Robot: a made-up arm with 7 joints. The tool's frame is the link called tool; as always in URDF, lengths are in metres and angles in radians.
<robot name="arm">
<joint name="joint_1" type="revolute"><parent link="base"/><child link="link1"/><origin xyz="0.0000 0.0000 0.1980" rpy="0.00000 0.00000 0.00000"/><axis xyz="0 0 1"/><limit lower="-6.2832" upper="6.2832"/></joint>
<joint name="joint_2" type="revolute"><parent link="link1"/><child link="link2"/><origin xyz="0.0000 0.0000 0.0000" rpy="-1.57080 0.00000 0.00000"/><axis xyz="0 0 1"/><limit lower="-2.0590" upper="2.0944"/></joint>
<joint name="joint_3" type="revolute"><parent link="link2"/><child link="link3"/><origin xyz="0.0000 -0.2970 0.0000" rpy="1.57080 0.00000 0.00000"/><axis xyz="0 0 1"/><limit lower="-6.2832" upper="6.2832"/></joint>
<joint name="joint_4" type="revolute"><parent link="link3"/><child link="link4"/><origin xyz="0.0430 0.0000 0.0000" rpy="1.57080 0.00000 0.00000"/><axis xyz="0 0 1"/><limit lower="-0.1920" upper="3.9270"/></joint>
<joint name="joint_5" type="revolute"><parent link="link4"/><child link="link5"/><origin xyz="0.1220 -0.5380 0.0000" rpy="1.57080 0.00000 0.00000"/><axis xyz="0 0 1"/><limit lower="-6.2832" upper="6.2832"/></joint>
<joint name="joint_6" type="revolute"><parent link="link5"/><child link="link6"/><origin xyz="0.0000 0.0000 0.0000" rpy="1.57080 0.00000 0.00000"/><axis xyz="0 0 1"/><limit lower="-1.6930" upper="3.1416"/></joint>
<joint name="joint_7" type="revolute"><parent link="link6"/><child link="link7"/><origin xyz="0.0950 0.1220 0.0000" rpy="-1.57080 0.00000 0.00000"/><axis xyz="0 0 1"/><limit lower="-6.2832" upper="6.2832"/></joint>
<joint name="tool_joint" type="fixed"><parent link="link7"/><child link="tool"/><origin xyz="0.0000 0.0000 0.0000" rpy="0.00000 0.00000 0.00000"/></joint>
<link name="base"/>
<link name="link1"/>
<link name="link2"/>
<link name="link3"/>
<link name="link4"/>
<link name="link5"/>
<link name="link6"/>
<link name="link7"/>
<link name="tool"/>
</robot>
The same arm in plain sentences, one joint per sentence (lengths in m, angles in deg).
The arm has seven revolute joints in a row. What follows holds with every joint at zero, and every direction is one of the base frame's.
The first joint sits 0.198 m along +z from the base frame's origin and turns about +z, from -360 to 360 deg.
The second joint sits at the same point as the first joint and turns about +y, from -117.97 to 120 deg.
The third joint sits 0.297 m along +z from the second joint and turns about +z, from -360 to 360 deg.
The fourth joint sits 0.043 m along +x from the third joint and turns about -y, from -11 to 225 deg.
The fifth joint sits 0.122 m along +x and 0.538 m along -z from the fourth joint and turns about -z, from -360 to 360 deg.
The sixth joint sits at the same point as the fifth joint and turns about +y, from -97 to 180 deg.
The seventh joint sits 0.095 m along +x and 0.122 m along -z from the sixth joint and turns about -z, from -360 to 360 deg.
The tool frame, which is the frame that the pose is given for, sits at the same point as the seventh joint; its axes are the base frame's turned by roll -180, pitch 0 and yaw 0 deg (as in URDF: about the fixed x, then y, then z).

